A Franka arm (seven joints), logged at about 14 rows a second.
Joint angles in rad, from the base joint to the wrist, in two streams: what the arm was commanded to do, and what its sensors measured. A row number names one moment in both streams.
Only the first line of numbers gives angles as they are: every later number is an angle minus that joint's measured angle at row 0.
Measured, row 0:
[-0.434, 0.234, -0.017, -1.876, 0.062, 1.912, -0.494]
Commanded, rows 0 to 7:
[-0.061, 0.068, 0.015, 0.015, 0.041, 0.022, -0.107]
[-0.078, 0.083, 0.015, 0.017, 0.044, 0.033, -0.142]
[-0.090, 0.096, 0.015, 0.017, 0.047, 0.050, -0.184]
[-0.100, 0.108, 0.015, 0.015, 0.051, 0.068, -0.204]
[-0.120, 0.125, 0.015, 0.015, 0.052, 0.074, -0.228]
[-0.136, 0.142, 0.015, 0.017, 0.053, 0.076, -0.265]
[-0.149, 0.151, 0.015, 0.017, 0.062, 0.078, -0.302]
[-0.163, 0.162, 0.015, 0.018, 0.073, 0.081, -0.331]
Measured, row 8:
[-0.120, 0.133, -0.001, 0.001, 0.044, 0.079, -0.262]
